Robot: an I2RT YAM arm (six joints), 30 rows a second.
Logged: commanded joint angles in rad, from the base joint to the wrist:
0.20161 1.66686 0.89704 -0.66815 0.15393 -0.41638
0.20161 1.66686 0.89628 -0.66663 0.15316 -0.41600
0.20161 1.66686 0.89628 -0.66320 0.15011 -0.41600
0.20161 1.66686 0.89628 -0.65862 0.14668 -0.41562
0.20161 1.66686 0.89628 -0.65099 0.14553 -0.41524
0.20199 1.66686 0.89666 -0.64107 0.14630 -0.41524
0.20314 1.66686 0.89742 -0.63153 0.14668 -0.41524
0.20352 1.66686 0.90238 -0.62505 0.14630 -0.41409
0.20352 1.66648 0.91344 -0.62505 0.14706 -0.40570
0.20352 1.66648 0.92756 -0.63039 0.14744 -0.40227
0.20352 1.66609 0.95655 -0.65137 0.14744 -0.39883
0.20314 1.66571 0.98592 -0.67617 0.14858 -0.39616
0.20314 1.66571 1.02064 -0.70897 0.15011 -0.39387
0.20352 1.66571 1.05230 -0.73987 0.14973 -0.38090
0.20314 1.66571 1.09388 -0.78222 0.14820 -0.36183
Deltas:
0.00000 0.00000 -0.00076 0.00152 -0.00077 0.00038
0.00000 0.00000 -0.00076 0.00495 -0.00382 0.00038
0.00000 0.00000 -0.00076 0.00953 -0.00725 0.00076
0.00000 0.00000 -0.00076 0.01716 -0.00840 0.00114
0.00038 0.00000 -0.00038 0.02708 -0.00763 0.00114
0.00153 0.00000 0.00038 0.03662 -0.00725 0.00114
0.00191 0.00000 0.00534 0.04310 -0.00763 0.00229
0.00191 -0.00038 0.01640 0.04310 -0.00687 0.01068
0.00191 -0.00038 0.03052 0.03776 -0.00649 0.01411
0.00191 -0.00077 0.05951 0.01678 -0.00649 0.01755
0.00153 -0.00115 0.08888 -0.00802 -0.00535 0.02022
0.00153 -0.00115 0.12360 -0.04082 -0.00382 0.02251
0.00191 -0.00115 0.15526 -0.07172 -0.00420 0.03548
0.00153 -0.00115 0.19684 -0.11407 -0.00573 0.05455

